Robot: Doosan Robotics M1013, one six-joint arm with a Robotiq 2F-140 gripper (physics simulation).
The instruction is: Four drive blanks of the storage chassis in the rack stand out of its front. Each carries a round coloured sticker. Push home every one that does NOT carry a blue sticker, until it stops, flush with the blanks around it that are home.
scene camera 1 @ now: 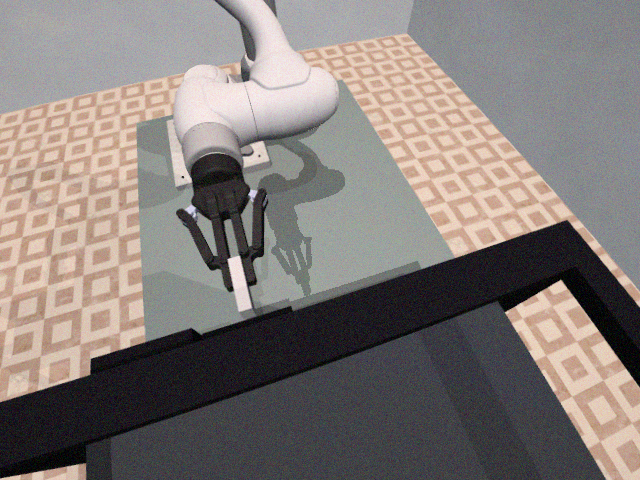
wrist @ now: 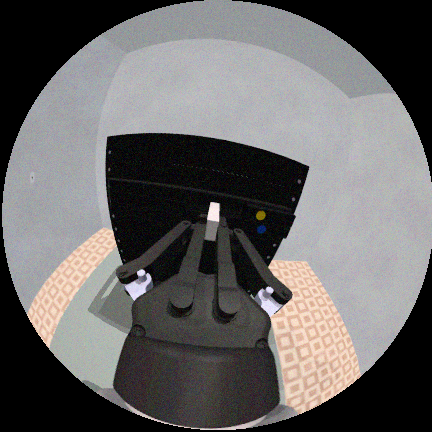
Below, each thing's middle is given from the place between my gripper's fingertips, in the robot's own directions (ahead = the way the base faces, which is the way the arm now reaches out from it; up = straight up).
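The dark rack [scene camera 1: 426,368] is 50 mm to the left of my hand, 160 mm below it and 170 mm ahead of it.
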